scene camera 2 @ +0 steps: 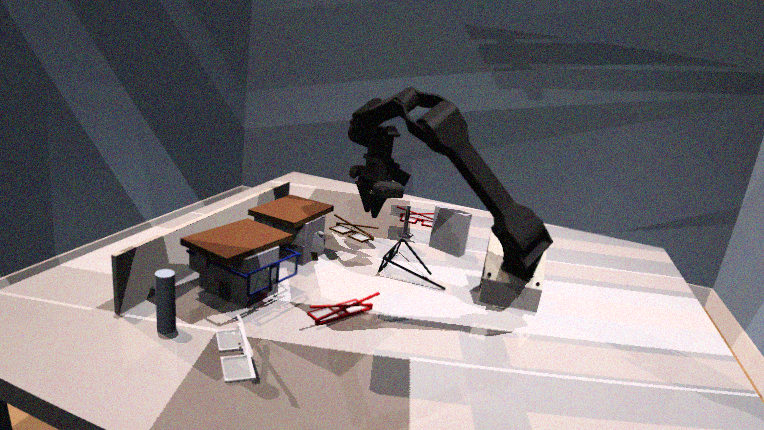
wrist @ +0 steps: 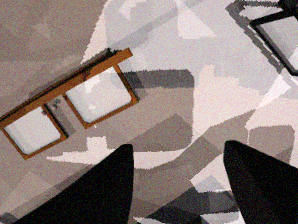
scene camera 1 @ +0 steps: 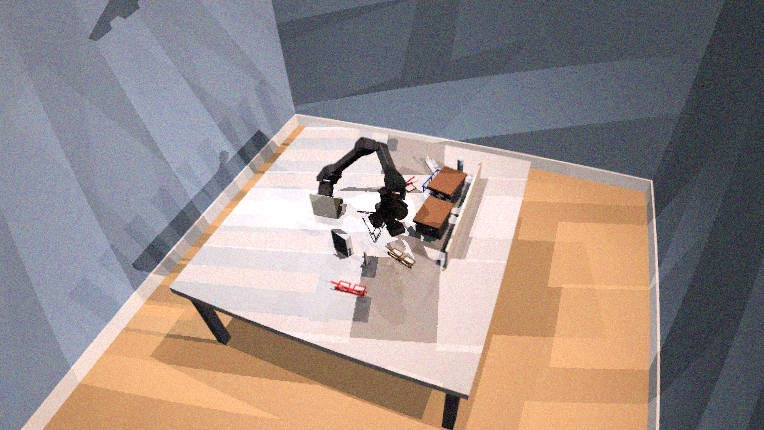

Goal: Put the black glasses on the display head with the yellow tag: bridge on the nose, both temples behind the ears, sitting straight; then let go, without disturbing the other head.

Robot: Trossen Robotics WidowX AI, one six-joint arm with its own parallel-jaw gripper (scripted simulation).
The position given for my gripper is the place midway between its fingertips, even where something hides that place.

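Scene camera 2 gives me my gripper [scene camera 2: 370, 214], along with a grey box [scene camera 2: 450, 229] and a wall panel [scene camera 2: 133, 268]. In the wrist view there's my gripper [wrist: 178, 152] again, but the grey box is out of frame in the wrist view.
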